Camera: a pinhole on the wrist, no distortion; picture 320 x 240 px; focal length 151.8 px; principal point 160.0 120.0 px. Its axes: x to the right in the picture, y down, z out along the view. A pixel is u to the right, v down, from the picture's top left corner.
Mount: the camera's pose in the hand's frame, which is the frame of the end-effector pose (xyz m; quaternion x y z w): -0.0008 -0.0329 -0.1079 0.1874 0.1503 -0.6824 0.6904
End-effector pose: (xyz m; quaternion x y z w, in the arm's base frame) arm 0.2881 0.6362 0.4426 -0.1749 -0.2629 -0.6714 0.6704
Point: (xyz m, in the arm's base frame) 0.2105 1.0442 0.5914
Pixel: 85 46
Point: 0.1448 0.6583 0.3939
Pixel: 218 83
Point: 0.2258 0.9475 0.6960
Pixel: 76 95
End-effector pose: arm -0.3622 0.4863 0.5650 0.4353 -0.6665 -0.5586 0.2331
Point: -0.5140 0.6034 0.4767
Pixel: 82 127
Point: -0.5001 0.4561 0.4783
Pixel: 85 216
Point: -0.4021 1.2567 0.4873
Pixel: outside the picture
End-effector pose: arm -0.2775 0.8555 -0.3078 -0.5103 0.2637 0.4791 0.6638
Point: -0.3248 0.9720 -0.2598
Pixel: 27 118
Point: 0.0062 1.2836 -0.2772
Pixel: 156 200
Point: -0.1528 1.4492 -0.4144
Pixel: 88 232
